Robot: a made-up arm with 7 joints.
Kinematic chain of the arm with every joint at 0, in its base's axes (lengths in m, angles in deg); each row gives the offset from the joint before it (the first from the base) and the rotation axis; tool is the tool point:
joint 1: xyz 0 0 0.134 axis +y
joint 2: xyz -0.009 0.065 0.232 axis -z
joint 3: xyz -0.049 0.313 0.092 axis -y
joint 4: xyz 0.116 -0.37 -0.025 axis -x
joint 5: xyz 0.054 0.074 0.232 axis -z
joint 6: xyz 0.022 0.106 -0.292 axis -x
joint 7: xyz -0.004 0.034 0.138 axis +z
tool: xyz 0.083 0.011 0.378
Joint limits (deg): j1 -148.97..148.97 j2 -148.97..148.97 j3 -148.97..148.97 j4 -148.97..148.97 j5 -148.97..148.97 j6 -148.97..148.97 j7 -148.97..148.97
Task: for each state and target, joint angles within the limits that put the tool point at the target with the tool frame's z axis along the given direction. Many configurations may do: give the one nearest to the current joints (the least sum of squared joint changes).
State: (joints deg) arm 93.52 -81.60 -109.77 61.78 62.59 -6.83 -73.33
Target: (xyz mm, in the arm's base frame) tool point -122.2 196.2 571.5 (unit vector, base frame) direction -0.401 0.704 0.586
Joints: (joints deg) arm 75.31 -49.15 -108.75 69.54 47.24 15.48 -69.55
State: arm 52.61 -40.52 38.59 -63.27 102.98 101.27 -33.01
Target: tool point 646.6 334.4 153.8 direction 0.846 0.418 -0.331
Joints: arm 5.09 -22.37 -3.25 -47.98 96.51 100.03 -21.86
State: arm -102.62 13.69 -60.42 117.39 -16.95 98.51 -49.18
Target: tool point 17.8 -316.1 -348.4 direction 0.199 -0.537 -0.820
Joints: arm -88.00 -5.71 -32.26 97.87 -40.61 111.09 -85.58
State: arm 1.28 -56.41 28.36 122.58 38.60 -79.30 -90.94
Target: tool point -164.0 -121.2 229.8 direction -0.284 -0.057 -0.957
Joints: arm -14.96 -24.41 71.73 129.13 74.73 -90.19 -106.21
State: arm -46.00 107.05 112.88 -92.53 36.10 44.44 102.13
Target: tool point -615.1 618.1 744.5 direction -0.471 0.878 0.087
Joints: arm -50.69 124.99 94.70 -75.56 52.31 36.09 89.23
